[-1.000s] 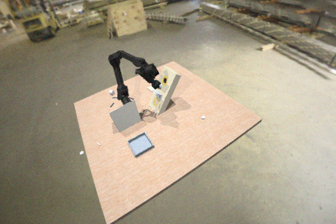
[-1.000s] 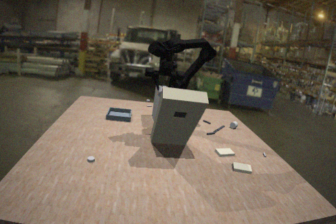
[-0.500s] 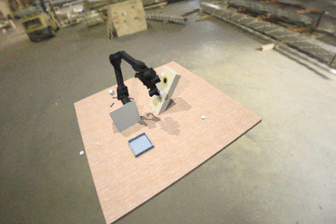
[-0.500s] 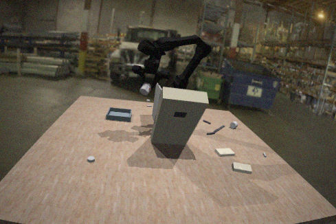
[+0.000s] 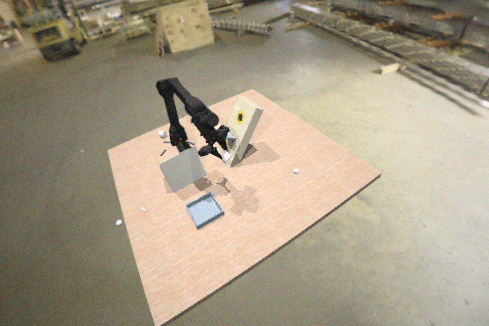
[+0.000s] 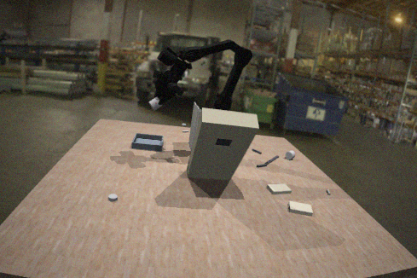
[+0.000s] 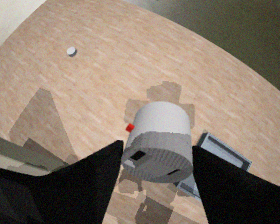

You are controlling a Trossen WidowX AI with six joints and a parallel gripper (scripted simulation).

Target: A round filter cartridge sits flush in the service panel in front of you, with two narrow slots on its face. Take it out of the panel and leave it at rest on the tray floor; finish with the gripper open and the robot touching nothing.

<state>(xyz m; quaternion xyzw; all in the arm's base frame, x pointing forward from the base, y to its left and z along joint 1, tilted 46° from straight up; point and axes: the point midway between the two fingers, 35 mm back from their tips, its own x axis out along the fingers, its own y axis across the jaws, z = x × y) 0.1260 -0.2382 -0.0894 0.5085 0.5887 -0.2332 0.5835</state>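
The blue-grey tray is 19 cm behind my gripper tip, 4 cm to the right of it and 25 cm below it. Also, from my gripper tip: beige service panel: 20 cm ahead, 25 cm to the left, 10 cm below; round filter cartridge: right at my gripper tip.
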